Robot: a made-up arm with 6 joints.
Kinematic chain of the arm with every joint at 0, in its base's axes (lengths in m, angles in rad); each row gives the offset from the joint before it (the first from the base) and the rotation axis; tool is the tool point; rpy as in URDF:
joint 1: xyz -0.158 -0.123 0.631 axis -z
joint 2: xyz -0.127 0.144 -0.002 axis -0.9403 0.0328 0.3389
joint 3: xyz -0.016 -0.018 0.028 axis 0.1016 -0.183 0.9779
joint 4: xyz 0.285 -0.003 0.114 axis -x
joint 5: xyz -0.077 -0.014 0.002 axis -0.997 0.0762 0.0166
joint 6: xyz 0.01 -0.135 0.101 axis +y
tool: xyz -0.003 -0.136 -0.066 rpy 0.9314 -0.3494 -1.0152
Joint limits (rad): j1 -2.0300..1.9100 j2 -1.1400..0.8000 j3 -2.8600..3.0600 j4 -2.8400..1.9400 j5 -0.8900..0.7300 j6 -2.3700..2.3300
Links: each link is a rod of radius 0.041 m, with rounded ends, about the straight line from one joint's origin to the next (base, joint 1, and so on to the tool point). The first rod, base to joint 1, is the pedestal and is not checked.
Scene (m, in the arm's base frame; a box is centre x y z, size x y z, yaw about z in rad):
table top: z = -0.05
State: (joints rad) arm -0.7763 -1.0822 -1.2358 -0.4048 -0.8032 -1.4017
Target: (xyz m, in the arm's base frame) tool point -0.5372 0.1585 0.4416
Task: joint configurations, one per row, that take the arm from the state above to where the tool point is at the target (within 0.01 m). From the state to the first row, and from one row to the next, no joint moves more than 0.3 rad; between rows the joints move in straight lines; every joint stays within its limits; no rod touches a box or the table.
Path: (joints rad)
1: -0.5311 -1.0966 -1.3979 -0.4331 -0.8220 -1.3534
2: -0.2859 -1.1111 -1.5599 -0.4614 -0.8407 -1.3051
3: -0.0406 -1.1256 -1.7220 -0.4896 -0.8595 -1.2568
4: 0.2046 -1.1400 -1.8840 -0.5179 -0.8783 -1.2085

